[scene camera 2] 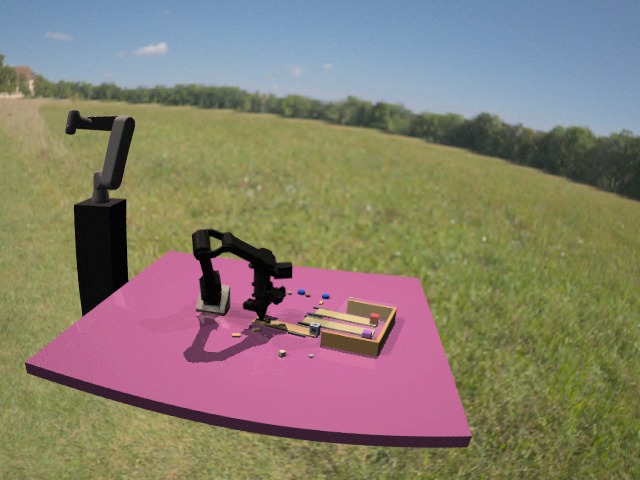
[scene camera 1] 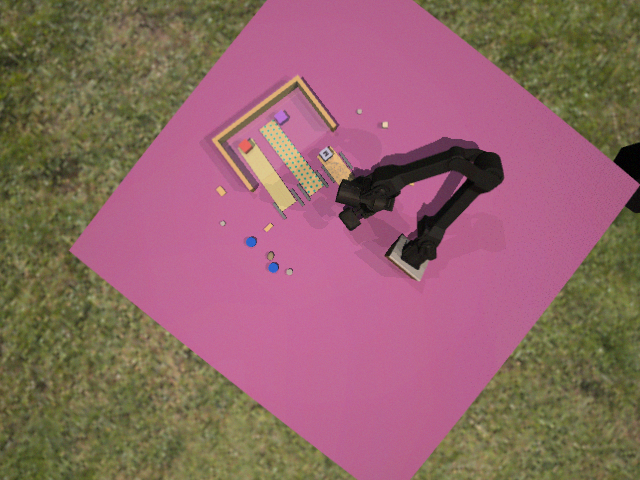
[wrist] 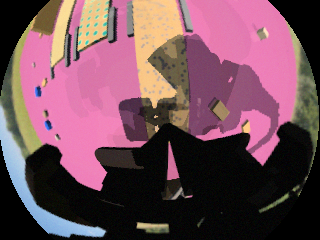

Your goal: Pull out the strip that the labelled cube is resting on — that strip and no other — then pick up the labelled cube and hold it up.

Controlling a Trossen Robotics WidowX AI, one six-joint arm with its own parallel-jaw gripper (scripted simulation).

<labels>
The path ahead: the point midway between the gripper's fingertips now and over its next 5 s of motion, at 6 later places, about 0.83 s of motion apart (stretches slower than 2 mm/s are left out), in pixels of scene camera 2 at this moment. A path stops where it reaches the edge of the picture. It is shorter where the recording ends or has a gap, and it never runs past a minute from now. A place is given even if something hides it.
My gripper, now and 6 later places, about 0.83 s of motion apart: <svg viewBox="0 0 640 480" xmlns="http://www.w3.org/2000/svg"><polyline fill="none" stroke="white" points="262,320 274,312 295,315 314,317 315,327 304,321 287,311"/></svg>
</labels>
